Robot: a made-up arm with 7 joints. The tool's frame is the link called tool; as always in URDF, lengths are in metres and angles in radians.
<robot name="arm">
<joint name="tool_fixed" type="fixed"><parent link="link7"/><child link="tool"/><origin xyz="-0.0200 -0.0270 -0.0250" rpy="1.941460 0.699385 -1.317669"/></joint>
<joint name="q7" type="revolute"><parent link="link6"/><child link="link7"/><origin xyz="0.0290 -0.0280 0.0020" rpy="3.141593 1.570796 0.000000"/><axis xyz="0 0 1"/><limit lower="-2.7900" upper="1.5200"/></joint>
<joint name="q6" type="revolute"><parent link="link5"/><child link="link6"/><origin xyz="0.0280 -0.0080 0.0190" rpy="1.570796 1.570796 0.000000"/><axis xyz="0 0 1"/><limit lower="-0.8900" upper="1.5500"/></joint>
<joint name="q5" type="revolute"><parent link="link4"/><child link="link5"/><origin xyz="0.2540 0.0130 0.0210" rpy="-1.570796 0.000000 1.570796"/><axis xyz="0 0 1"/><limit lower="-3.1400" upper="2.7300"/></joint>
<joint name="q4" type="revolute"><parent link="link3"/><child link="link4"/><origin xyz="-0.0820 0.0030 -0.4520" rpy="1.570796 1.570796 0.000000"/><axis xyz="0 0 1"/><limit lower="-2.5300" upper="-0.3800"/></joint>
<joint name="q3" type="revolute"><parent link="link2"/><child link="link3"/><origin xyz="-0.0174 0.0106 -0.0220" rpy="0.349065 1.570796 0.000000"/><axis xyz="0 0 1"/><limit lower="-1.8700" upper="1.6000"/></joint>
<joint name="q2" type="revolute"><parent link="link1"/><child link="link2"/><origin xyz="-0.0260 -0.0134 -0.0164" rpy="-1.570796 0.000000 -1.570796"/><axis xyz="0 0 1"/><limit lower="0.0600" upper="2.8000"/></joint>
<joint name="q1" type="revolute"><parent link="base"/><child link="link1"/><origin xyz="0.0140 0.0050 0.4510" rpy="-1.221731 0.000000 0.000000"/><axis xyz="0 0 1"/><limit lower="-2.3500" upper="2.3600"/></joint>
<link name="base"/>
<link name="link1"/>
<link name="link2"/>
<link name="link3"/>
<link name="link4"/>
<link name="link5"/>
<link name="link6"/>
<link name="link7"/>
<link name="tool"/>
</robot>
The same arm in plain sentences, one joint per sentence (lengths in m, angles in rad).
The arm has seven revolute joints in a row. What follows holds with every joint at zero, and every direction is one of the base frame's. The first joint lies 0.0140 m along +x and 0.0050 m along +y and 0.4510 m along +z from the base frame's origin and rotates about the direction (0, 0.9397, 0.342), from -2.3500 to 2.3600 rad. The second joint lies 0.0260 m along -x and 0.0200 m along -y and 0.0070 m along +z from the first joint and rotates about +x, from 0.0600 to 2.8000 rad. The third joint lies 0.0220 m along -x and 0.0040 m along -y and 0.0200 m along -z from the second joint and rotates about +z, from -1.8700 to 1.6000 rad. The fourth joint lies 0.0820 m along +x and 0.0030 m along -y and 0.4520 m along -z from the third joint and rotates about +y, from -2.5300 to -0.3800 rad. The fifth joint lies 0.0130 m along -x and 0.0210 m along +y and 0.2540 m along -z from the fourth joint and rotates about +z, from -3.1400 to 2.7300 rad. The sixth joint lies 0.0280 m along -x and 0.0080 m along +y and 0.0190 m along +z from the fifth joint and rotates about +y, from -0.8900 to 1.5500 rad. The seventh joint lies 0.0280 m along +x and 0.0020 m along +y and 0.0290 m along -z from the sixth joint and rotates about +z, from -2.7900 to 1.5200 rad. The tool frame, which is the frame that the pose is given for, lies 0.0270 m along -x and 0.0200 m along +y and 0.0250 m along -z from the seventh joint; its axes are the base frame's turned by roll 1.9415, pitch 0.6994 and yaw -2.8885 rad (as in URDF: about the fixed x, then y, then z).
